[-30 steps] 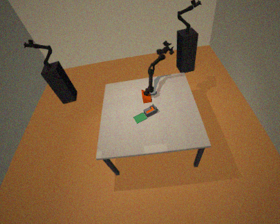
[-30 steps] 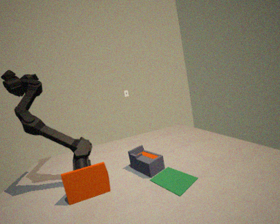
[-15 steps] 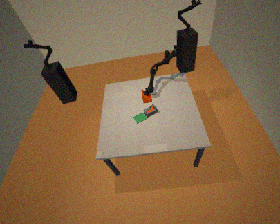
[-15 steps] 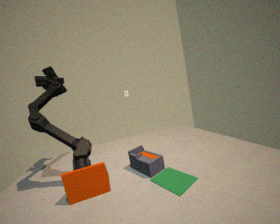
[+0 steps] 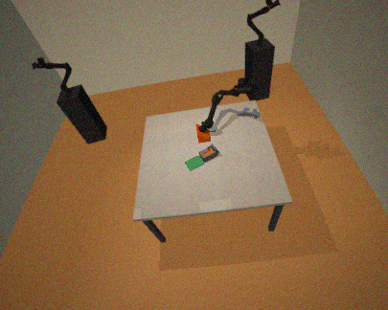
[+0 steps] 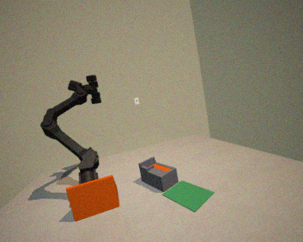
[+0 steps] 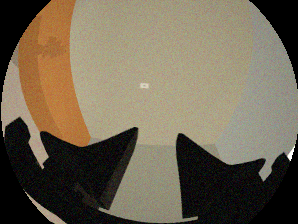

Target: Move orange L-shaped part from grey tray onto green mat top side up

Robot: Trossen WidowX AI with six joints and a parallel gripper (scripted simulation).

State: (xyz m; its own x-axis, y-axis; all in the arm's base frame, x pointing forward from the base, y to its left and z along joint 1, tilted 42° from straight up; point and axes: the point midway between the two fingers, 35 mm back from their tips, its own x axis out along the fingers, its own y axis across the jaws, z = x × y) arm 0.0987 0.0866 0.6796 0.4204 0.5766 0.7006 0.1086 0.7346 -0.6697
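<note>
Now: the orange L-shaped part 540 mm to the right of my gripper tip, 480 mm below it and 120 mm ahead of it. Also, from my gripper tip: green mat (700 mm to the right, 540 mm below, 160 mm ahead).
</note>
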